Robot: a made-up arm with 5 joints.
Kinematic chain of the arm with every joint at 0, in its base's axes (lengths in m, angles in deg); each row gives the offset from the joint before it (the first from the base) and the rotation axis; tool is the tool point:
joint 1: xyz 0 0 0.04 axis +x
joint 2: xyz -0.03 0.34 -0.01 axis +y
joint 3: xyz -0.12 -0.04 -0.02 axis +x
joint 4: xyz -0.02 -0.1 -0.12 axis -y
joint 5: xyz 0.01 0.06 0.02 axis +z
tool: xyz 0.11 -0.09 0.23
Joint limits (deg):
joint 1: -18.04..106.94
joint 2: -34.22..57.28
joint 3: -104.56..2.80
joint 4: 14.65..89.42
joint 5: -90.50..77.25
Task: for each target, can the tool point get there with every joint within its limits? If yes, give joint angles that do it. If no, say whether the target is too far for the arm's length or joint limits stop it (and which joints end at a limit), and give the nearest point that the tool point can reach.
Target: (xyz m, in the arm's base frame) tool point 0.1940 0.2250 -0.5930
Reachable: no: joint limits stop it (at a limit: joint 1, joint 2, joint 3, joint 5) | nearest point -0.0665 0.3683 -0.2506 | short by 0.453 m
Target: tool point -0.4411 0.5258 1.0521
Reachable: no: too far | nearest point -0.2134 0.2294 0.4816 | short by 0.682 m
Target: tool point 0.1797 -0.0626 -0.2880
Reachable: no: joint limits stop it (at a limit: joint 1, joint 2, joint 4, joint 5) | nearest point -0.2280 0.0205 -0.4018 | short by 0.431 m
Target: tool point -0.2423 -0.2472 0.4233
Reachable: yes | joints 97.09 19.18 -85.30 52.44 -3.84
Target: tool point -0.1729 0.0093 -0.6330
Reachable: no: joint limits stop it (at a limit: joint 1, joint 2, joint 3, joint 4, joint 5) | nearest point -0.2264 0.0239 -0.4055 | short by 0.234 m
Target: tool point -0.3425 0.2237 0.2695
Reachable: yes | joints 41.82 -22.63 -48.36 56.58 8.08
